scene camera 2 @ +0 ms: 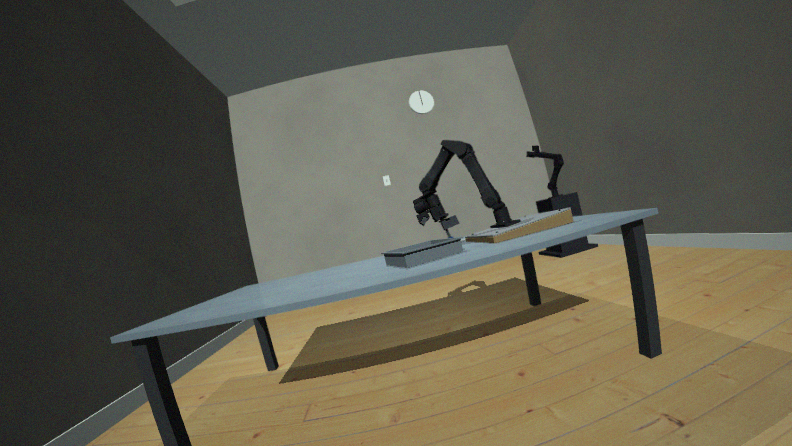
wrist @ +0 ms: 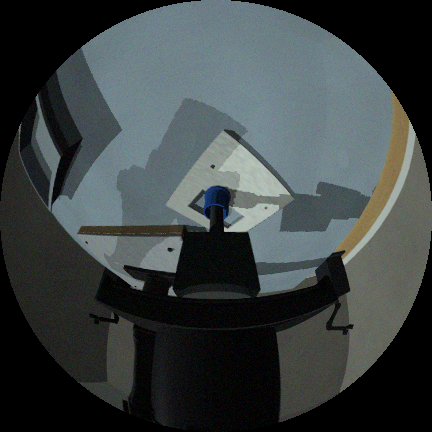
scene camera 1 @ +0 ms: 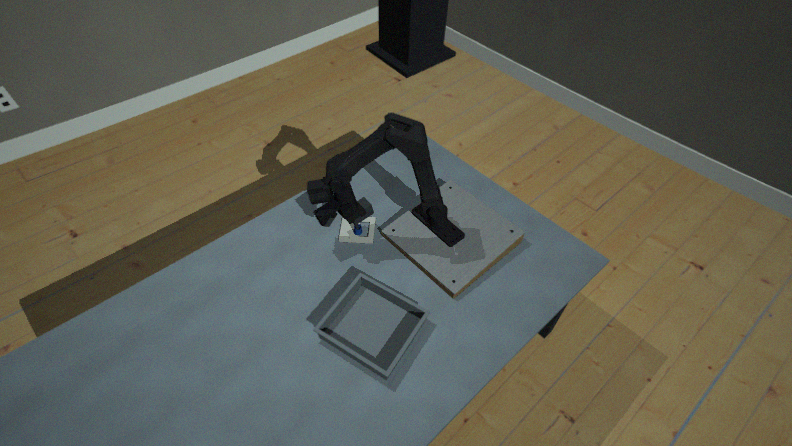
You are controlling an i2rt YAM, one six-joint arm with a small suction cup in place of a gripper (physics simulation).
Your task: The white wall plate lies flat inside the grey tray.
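Note:
The white wall plate [scene camera 1: 345,228] [wrist: 250,175], with a rectangular opening and small holes, lies about level at the table, left of the arm's base. My suction cup [scene camera 1: 357,229] [scene camera 2: 450,236] [wrist: 217,192], blue at its tip, points down and appears to touch the plate's solid part right beside the opening. It is shut on the plate. I cannot tell whether there is any gap under the plate. In scene camera 2 the plate is almost wholly hidden. The grey tray [scene camera 1: 353,352] [scene camera 2: 432,254] [wrist: 65,145] stands apart from the plate, nearer the front in scene camera 1, with nothing inside.
The arm's base stands on a thick light board [scene camera 1: 487,221] [scene camera 2: 532,229] [wrist: 135,231], just right of the plate in scene camera 1. The blue-grey table [scene camera 1: 193,332] [scene camera 2: 310,279] ends a short way behind the plate. A dark pedestal [scene camera 1: 410,38] [scene camera 2: 565,246] stands on the floor beyond.

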